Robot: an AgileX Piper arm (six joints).
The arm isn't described. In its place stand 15 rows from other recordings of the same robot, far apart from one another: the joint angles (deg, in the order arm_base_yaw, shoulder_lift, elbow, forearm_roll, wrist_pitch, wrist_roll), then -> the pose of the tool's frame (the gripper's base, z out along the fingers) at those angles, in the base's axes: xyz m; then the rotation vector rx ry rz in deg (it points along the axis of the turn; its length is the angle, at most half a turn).
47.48, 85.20, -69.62, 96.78, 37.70, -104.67 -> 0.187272, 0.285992, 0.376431, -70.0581, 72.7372, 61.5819
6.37, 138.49, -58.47, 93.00, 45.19, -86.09 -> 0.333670, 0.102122, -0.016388, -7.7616, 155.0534, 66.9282
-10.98, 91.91, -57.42, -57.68, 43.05, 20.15 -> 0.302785, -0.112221, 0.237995, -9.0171, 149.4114, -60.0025
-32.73, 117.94, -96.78, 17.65, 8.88, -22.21 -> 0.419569, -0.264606, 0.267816, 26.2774, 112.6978, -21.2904
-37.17, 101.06, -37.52, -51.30, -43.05, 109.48 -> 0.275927, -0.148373, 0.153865, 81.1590, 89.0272, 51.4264
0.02, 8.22, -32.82, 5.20, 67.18, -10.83 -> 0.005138, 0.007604, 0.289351, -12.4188, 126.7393, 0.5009
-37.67, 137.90, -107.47, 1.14, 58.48, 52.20 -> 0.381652, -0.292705, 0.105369, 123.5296, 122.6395, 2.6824
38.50, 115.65, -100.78, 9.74, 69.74, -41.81 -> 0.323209, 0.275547, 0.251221, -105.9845, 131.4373, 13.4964
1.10, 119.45, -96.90, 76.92, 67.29, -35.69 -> 0.444292, 0.090313, 0.266551, -6.9752, 129.2026, 87.2845
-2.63, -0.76, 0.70, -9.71, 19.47, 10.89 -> 0.052754, -0.007544, 0.179647, 6.2377, 103.9707, -3.5696
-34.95, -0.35, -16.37, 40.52, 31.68, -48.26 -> 0.040388, 0.009655, 0.267998, 3.1962, 93.8047, -19.9850
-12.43, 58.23, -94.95, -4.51, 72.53, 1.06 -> 0.130035, -0.035651, 0.520277, 15.3634, 120.0979, -12.1452
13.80, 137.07, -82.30, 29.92, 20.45, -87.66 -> 0.429168, 0.121744, 0.026925, -94.8665, 123.3871, 0.7240
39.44, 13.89, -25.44, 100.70, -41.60, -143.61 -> 0.066797, -0.021925, 0.329392, -24.5160, 82.1786, -29.3260
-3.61, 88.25, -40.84, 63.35, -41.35, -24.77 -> 0.294577, -0.072425, 0.227389, 53.9811, 92.6574, -15.8310
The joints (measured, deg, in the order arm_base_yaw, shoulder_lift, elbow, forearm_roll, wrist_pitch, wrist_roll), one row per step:
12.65, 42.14, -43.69, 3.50, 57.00, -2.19
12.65, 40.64, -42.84, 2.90, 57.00, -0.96
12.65, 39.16, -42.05, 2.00, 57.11, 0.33
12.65, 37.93, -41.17, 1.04, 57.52, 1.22
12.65, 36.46, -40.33, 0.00, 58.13, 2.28
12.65, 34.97, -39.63, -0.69, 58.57, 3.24
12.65, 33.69, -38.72, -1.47, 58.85, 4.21
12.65, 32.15, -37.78, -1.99, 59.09, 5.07
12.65, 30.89, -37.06, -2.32, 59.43, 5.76
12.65, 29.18, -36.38, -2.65, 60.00, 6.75
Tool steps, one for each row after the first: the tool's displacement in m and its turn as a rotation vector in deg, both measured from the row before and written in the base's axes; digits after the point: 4 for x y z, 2 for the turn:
-0.0051, -0.0020, -0.0015, 0.32, -0.54, -1.01
-0.0050, -0.0023, -0.0015, 0.06, -0.53, -1.09
-0.0044, -0.0023, -0.0028, -0.38, 0.00, -0.80
-0.0053, -0.0026, -0.0025, -0.33, -0.09, -0.95
-0.0052, -0.0021, -0.0016, 0.03, -0.36, -0.84
-0.0042, -0.0020, -0.0030, -0.10, -0.13, -0.87
-0.0050, -0.0018, -0.0029, 0.14, -0.36, -0.75
-0.0042, -0.0014, -0.0023, 0.18, -0.19, -0.59
-0.0057, -0.0018, -0.0019, 0.44, -0.41, -0.83

